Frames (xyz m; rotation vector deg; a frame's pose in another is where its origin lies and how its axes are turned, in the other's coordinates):
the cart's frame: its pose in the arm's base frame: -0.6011 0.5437 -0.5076 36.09 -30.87 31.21
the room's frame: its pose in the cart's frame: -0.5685 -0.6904 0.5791 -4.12 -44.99 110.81
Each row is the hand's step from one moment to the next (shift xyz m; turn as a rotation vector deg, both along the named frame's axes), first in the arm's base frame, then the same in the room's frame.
Working: the arm's base frame: its pose in the room's frame: -0.4574 -0.9221 -0.5436 -0.60 109.07 -119.57

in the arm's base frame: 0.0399 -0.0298 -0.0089 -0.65 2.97 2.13
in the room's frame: -0.0465 0.0012 0.0198 1.75 -2.10 -2.51
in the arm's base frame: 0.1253 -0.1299 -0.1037 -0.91 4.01 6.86
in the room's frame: -0.1707 0.0795 0.0888 3.25 -6.70 -2.93
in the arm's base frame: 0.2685 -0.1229 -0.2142 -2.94 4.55 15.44
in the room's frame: -0.3289 0.1525 0.0401 7.14 -14.58 -2.06
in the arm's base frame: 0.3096 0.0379 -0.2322 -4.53 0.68 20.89
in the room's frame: -0.3356 0.1500 -0.1267 8.96 -19.24 2.65
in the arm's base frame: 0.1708 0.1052 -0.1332 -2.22 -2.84 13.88
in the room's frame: -0.1673 0.0822 -0.1524 4.46 -12.76 4.80
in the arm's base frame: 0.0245 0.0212 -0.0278 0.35 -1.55 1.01
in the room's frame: -0.0245 0.0198 -0.0288 -0.46 -0.96 1.55
